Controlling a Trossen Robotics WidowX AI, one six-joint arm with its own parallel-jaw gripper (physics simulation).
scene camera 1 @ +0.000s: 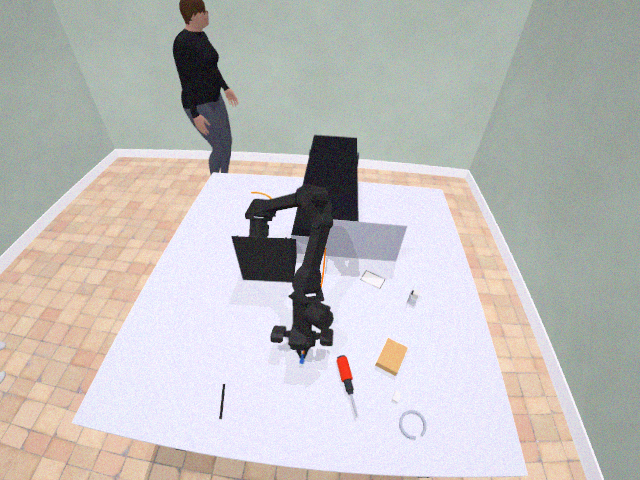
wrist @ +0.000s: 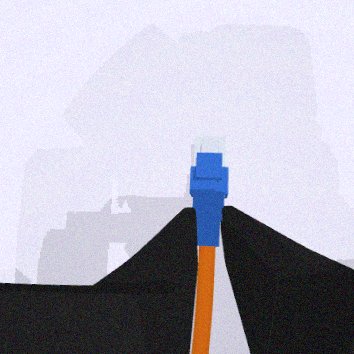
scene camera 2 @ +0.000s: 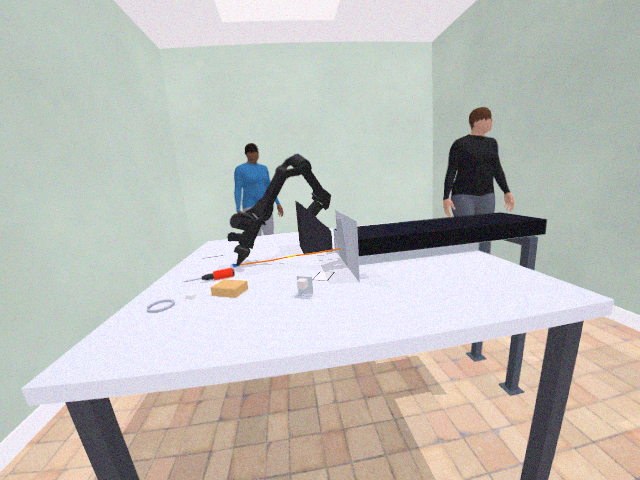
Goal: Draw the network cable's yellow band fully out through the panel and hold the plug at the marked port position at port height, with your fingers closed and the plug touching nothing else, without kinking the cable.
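Seen in the pictures: gripper, fingertip midpoint: (scene camera 1: 302, 357) (wrist: 207, 217) (scene camera 2: 237, 265); arm's base, origin of the base link: (scene camera 1: 258, 237) (scene camera 2: 310, 213).
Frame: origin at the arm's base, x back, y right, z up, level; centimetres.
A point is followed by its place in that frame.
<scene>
The blue plug (scene camera 1: 301, 359) {x -13.9, y 38.2, z -16.3 cm} (scene camera 2: 234, 265) {x -14.6, y 38.6, z -16.5 cm} (wrist: 209, 185) {x -14.0, y 38.5, z -16.2 cm} with a clear tip is low at the table. My gripper (scene camera 1: 302, 352) {x -14.3, y 37.4, z -16.8 cm} (scene camera 2: 238, 264) {x -14.3, y 37.4, z -16.8 cm} (wrist: 207, 217) {x -14.3, y 37.4, z -16.8 cm} is shut on the plug's rear part, with one finger on each side. The orange cable (scene camera 1: 323, 268) {x -23.4, y 4.0, z -13.8 cm} (scene camera 2: 263, 260) {x -17.7, y 26.6, z -15.8 cm} (wrist: 204, 300) {x -14.9, y 34.6, z -16.1 cm} runs from the plug to the grey panel (scene camera 1: 369, 240) {x -41.3, y -2.8, z -6.3 cm} (scene camera 2: 347, 248) {x -39.3, y -3.1, z -9.5 cm} without a visible sharp bend. Its yellow band (scene camera 2: 290, 256) {x -21.2, y 15.5, z -14.4 cm} shows between gripper and panel in the second scene view. Whether the plug touches the table is hard to tell. I cannot identify the marked port position for certain.
A red screwdriver (scene camera 1: 344, 368) {x -26.7, y 42.7, z -13.9 cm} (scene camera 2: 223, 273) {x -28.4, y 42.1, z -14.9 cm} lies close beside the gripper. An orange-tan block (scene camera 1: 391, 356) {x -41.9, y 40.0, z -14.3 cm} (scene camera 2: 229, 288) {x -46.5, y 39.1, z -14.3 cm}, a grey ring (scene camera 1: 401, 431) {x -40.8, y 61.3, z -16.7 cm} (scene camera 2: 160, 305) {x -41.8, y 61.0, z -17.2 cm} and a small grey bracket (scene camera 1: 412, 298) {x -55.7, y 17.6, z -17.0 cm} (scene camera 2: 305, 285) {x -56.9, y 17.4, z -13.5 cm} are on that side. A black panel (scene camera 1: 266, 259) {x -2.9, y 6.8, z -4.3 cm} (scene camera 2: 312, 232) {x -12.4, y 2.9, z -7.3 cm} stands near the arm's base.
</scene>
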